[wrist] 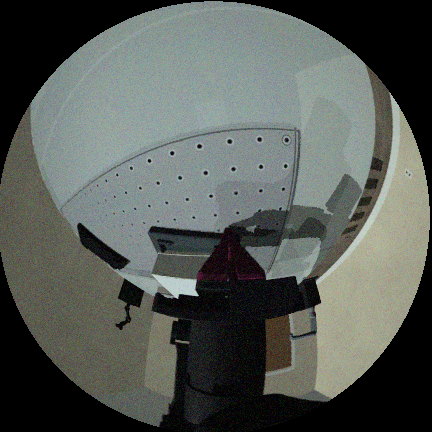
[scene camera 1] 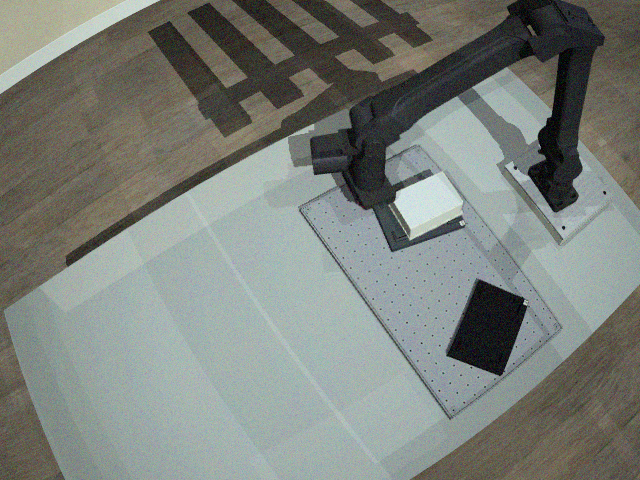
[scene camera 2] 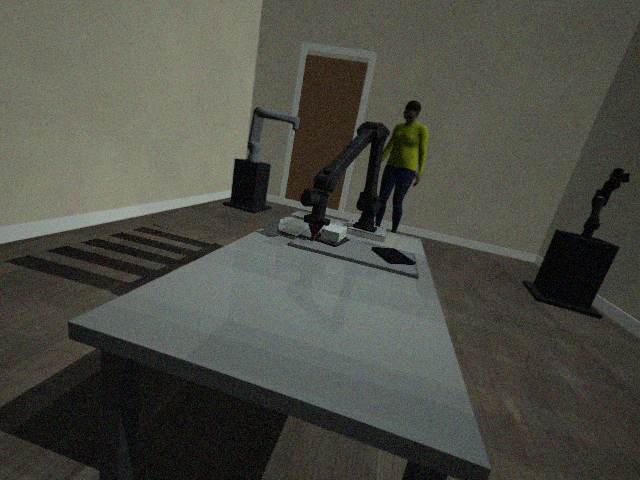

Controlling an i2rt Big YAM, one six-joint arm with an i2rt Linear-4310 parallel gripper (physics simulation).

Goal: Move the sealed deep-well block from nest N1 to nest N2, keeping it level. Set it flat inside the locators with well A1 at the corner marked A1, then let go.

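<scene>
The white sealed block lies flat on a dark nest, whose edge shows around part of it. A second dark nest holds no block. Each nest has a small white corner mark in scene camera 1; I cannot read the marks or find well A1. My gripper points down beside the block, on the side away from the arm's base. Its reddish fingers are shut together with nothing between them. The fingers are partly hidden in scene camera 1.
Both nests stand on a perforated plate on the pale table. The arm's base plate is to the right in scene camera 1. A person and two other arms on pedestals stand beyond the table.
</scene>
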